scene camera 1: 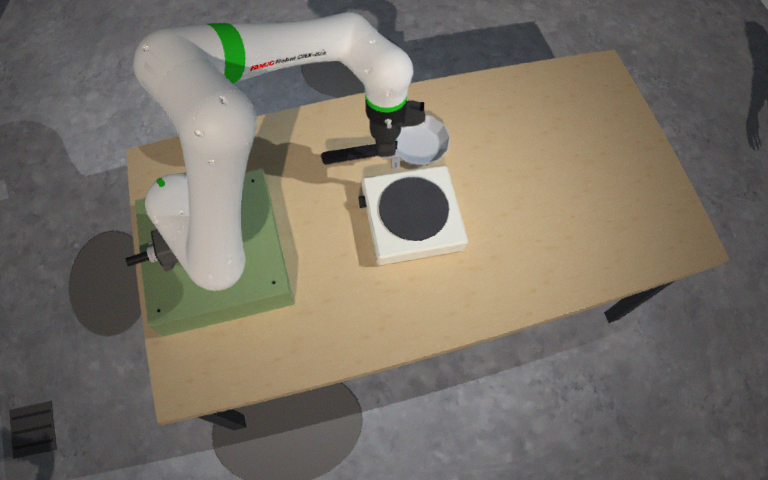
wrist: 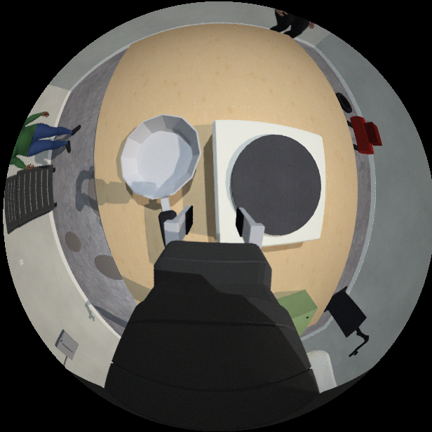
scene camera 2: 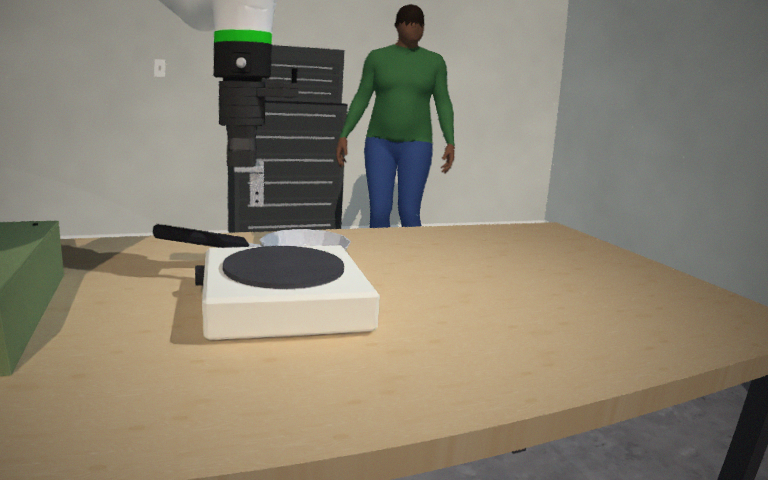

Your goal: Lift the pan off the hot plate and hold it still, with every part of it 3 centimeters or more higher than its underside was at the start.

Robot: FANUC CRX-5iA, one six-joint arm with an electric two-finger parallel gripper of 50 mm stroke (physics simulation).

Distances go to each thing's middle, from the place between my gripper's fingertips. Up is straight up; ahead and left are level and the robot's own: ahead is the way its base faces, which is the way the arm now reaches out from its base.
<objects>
Right now my hand is 10 cm to the right of the grey faceted pan [scene camera 1: 426,143], 10 cm above it and 2 cm short of it. From my hand the other things lie so: white hot plate [scene camera 2: 248,292] 12 cm to the right, 10 cm below, 1 cm ahead.
</objects>
